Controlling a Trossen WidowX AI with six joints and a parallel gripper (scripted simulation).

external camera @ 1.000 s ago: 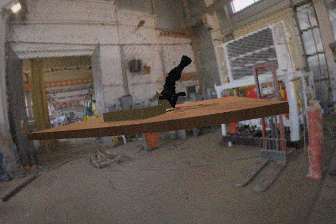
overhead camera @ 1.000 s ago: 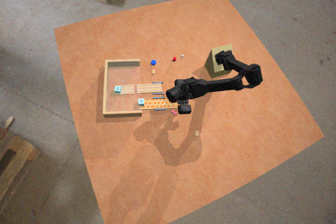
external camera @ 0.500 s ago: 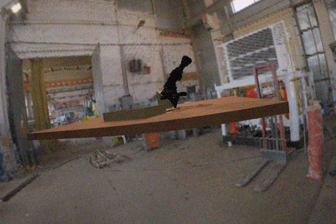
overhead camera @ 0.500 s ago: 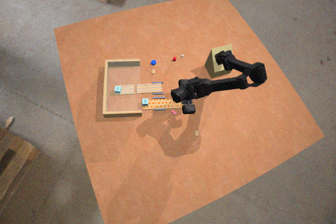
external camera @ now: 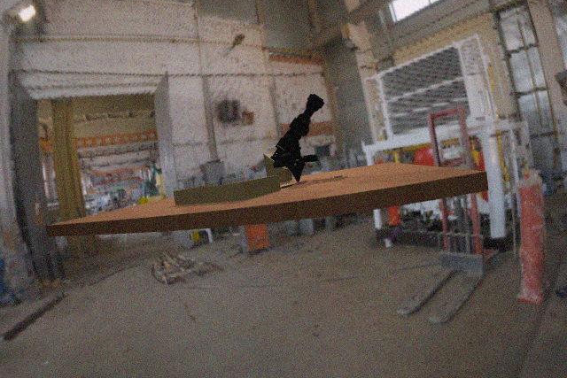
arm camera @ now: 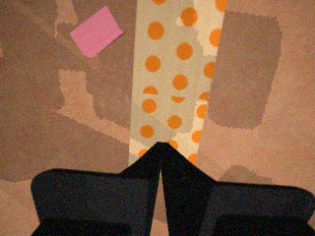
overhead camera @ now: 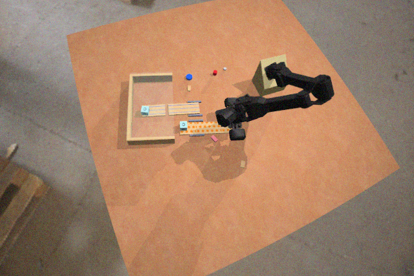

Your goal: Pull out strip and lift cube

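The orange-dotted strip is 9 cm ahead of my gripper tip and 4 cm to the right of it. Also, from my gripper tip: blue disc (3 cm ahead, 31 cm to the right); then red cylinder (9 cm behind, 28 cm to the right, 1 cm above); then pink block (9 cm ahead, 1 cm to the left).
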